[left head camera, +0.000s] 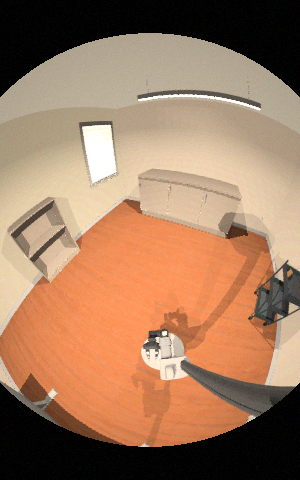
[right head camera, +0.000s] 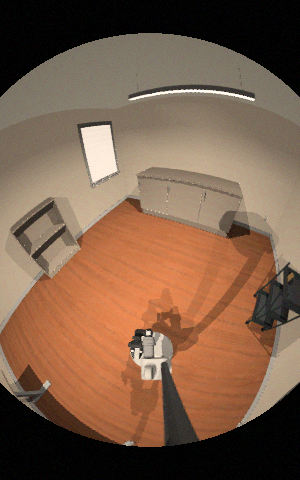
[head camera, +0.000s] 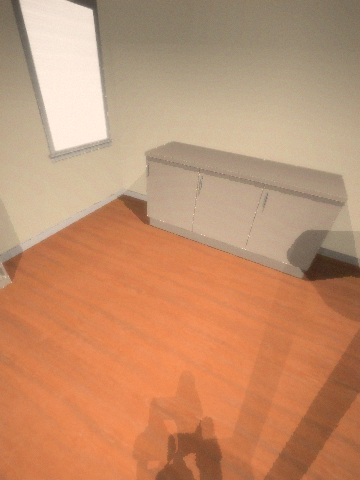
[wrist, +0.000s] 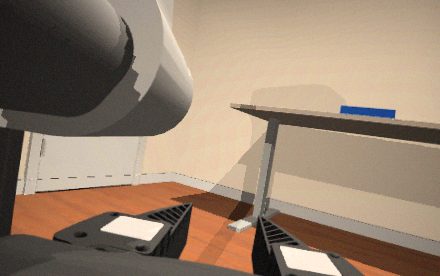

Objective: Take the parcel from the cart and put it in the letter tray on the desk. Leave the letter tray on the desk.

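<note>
Gripper (wrist: 222, 229) visible. Beige cabinet (head camera: 278, 215) (left head camera: 208, 204) (right head camera: 208, 202). Bookshelf (left head camera: 58, 250) (right head camera: 61, 246). Door (wrist: 54, 163). Window (head camera: 63, 53) (left head camera: 97, 140) (right head camera: 96, 139).
</note>
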